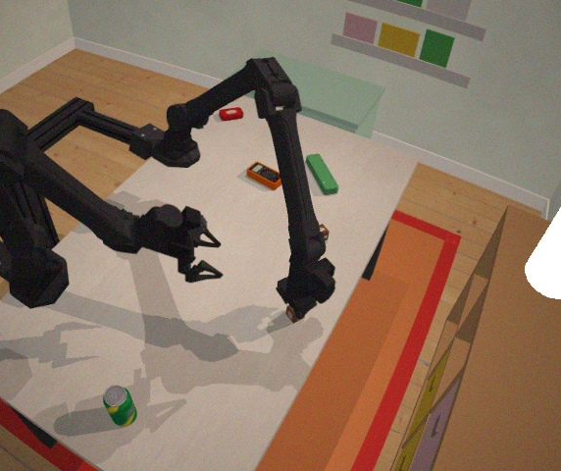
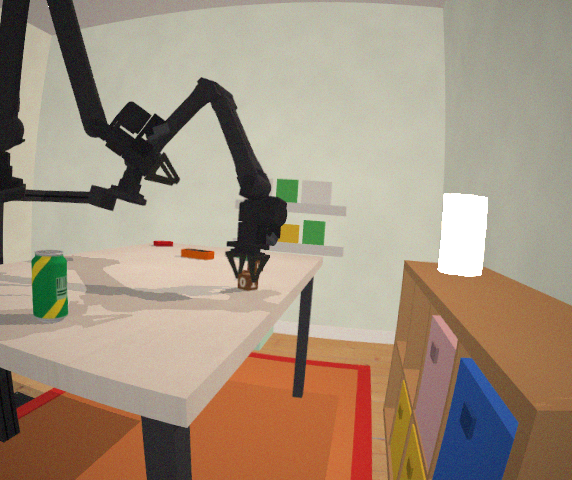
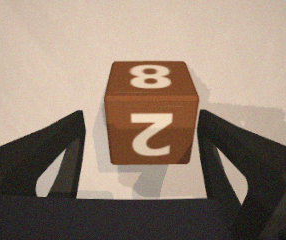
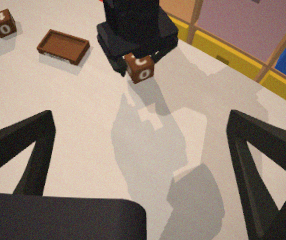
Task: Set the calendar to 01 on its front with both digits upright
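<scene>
My left hand is 1 cm short of the brown number cube and 1 cm above it. Round my left hand: red item (76 cm to the left, 68 cm behind, 1 cm below); brown tray (16 cm to the left, 4 cm behind, 2 cm below); orange multimeter (47 cm to the left, 36 cm behind, 2 cm below).
</scene>
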